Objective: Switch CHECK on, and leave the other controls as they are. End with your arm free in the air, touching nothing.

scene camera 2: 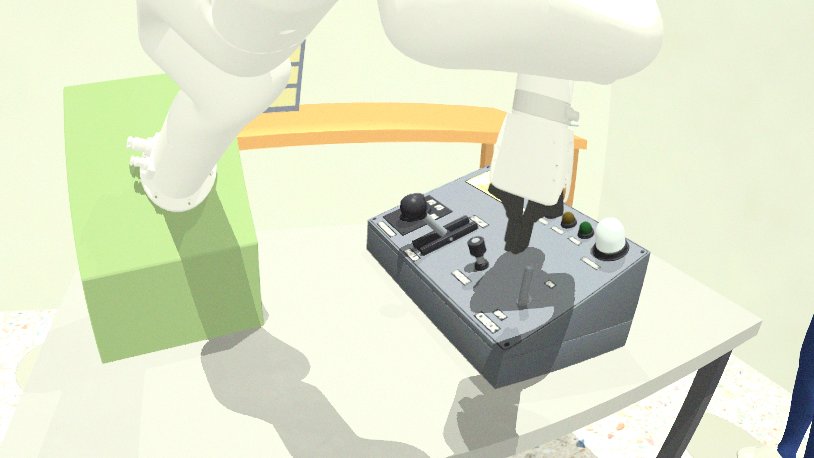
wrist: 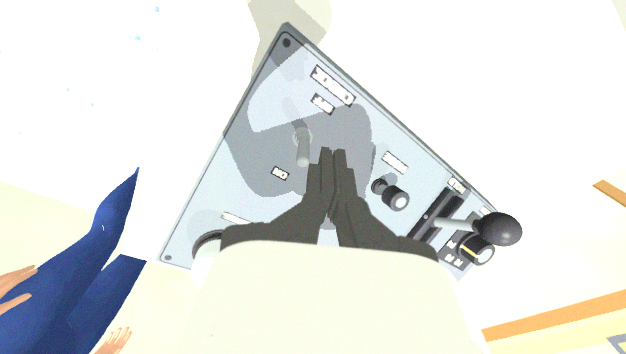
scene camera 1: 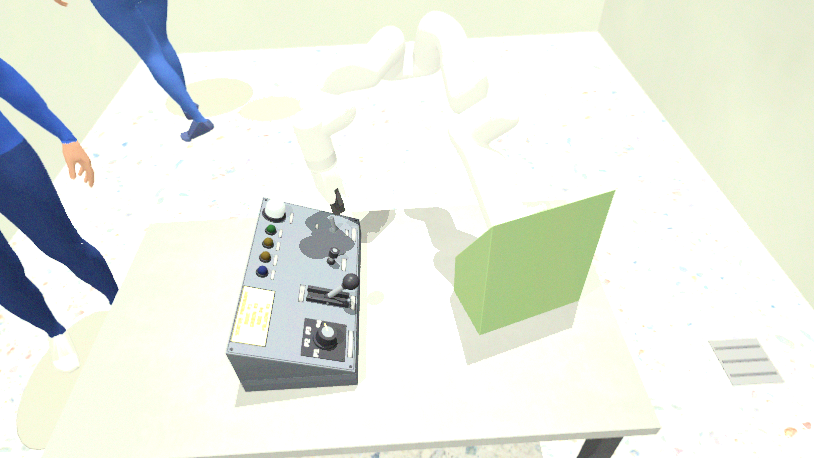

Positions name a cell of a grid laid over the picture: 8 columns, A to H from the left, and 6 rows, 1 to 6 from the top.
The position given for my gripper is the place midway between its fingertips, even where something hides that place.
Observation:
I see my gripper (scene camera 2: F4) and a black ball lever (scene camera 2: E3).
The black ball lever is seen too in the wrist view (wrist: G4). My gripper shows as well in the wrist view (wrist: E3) and in scene camera 1 (scene camera 1: D3).

